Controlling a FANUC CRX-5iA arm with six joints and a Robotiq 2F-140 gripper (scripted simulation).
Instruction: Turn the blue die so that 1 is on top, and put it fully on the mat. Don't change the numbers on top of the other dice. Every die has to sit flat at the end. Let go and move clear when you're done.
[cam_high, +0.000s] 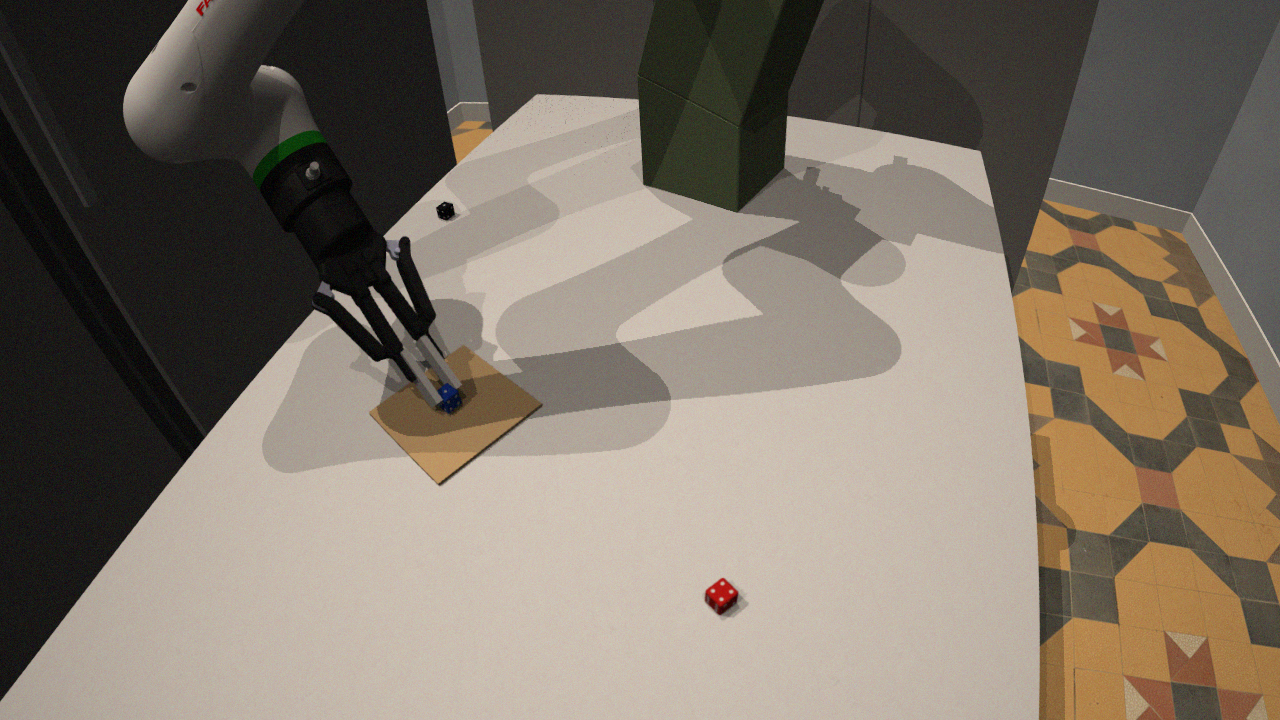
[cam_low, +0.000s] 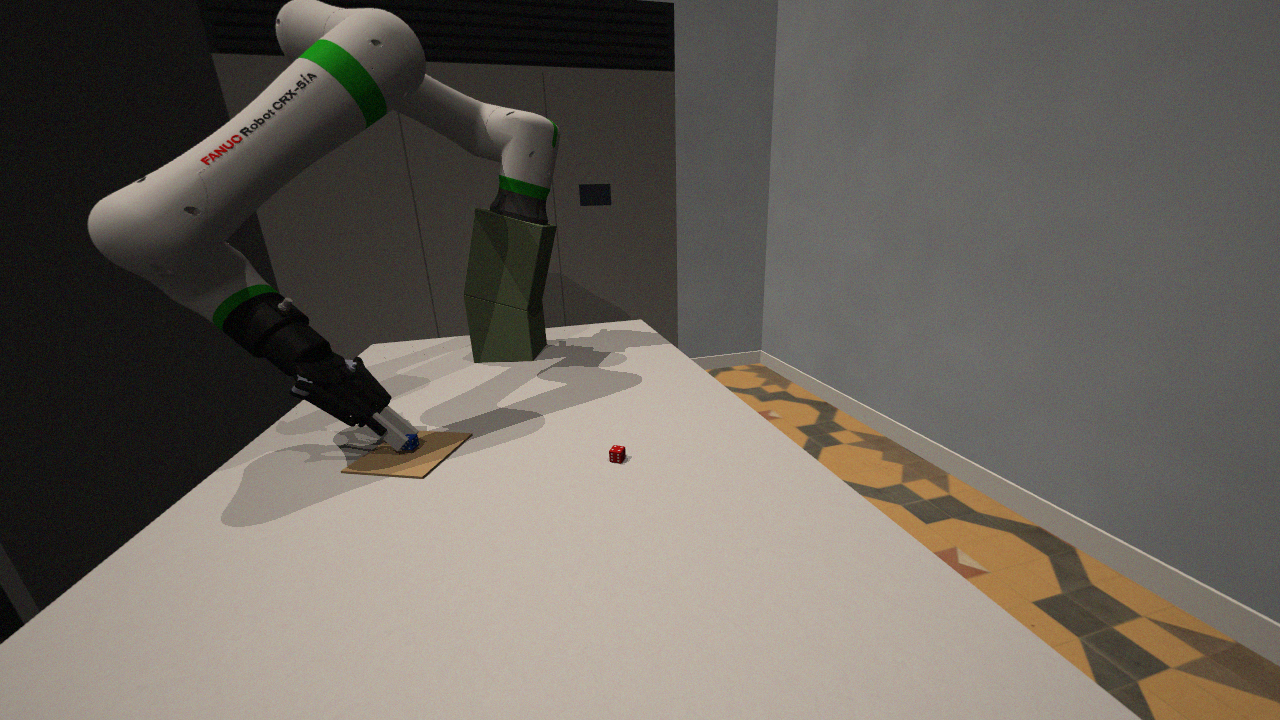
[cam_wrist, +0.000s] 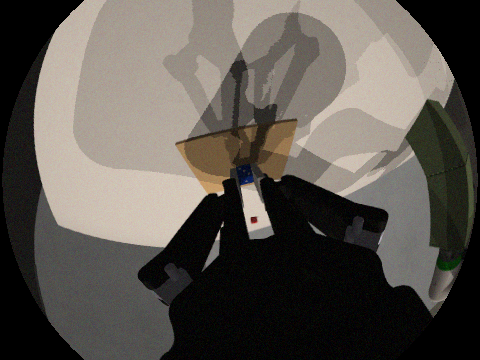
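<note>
Now: the blue die 10 mm ahead of my hand, 20 mm to the left of it and 20 mm below it. Round my hand: mat (10 mm ahead, 20 mm to the left, 40 mm below); red die (130 mm ahead, 350 mm to the left, 30 mm below); black die (330 mm behind, 200 mm to the right, 30 mm below).
</note>
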